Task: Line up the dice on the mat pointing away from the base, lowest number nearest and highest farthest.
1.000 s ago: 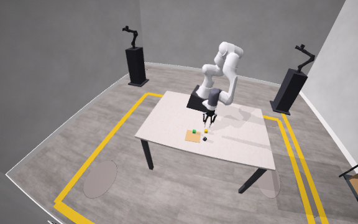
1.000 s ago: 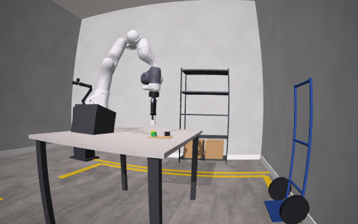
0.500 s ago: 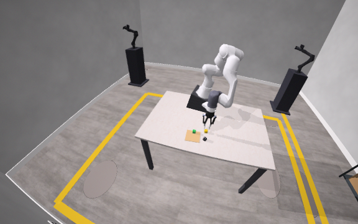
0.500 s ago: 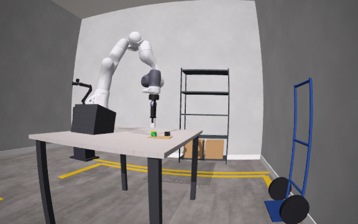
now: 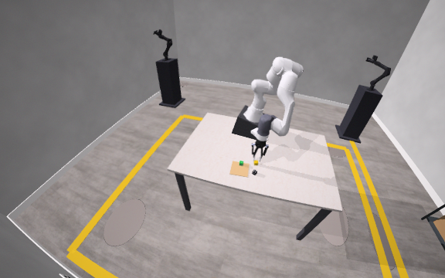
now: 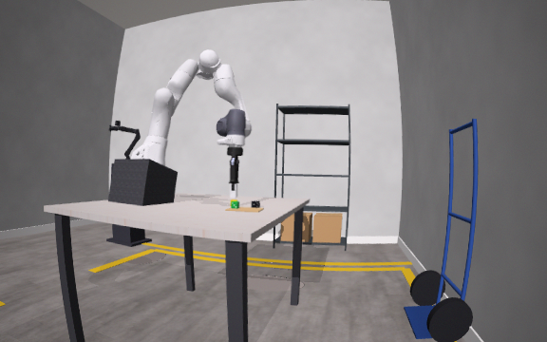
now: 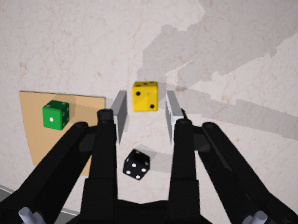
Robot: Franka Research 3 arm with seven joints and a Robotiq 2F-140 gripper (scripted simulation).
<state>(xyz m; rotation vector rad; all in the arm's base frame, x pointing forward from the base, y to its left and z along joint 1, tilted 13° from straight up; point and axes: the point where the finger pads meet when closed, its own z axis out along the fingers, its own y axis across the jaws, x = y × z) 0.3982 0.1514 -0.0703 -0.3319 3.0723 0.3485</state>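
Right now the yellow die is 6 cm below my hand. From my hand the other things lie so: black die: 11 cm ahead, 6 cm below, 1 cm to the left; then green die: 11 cm to the right, 5 cm below, 5 cm ahead; then tan mat: 11 cm to the right, 10 cm ahead, 7 cm below.
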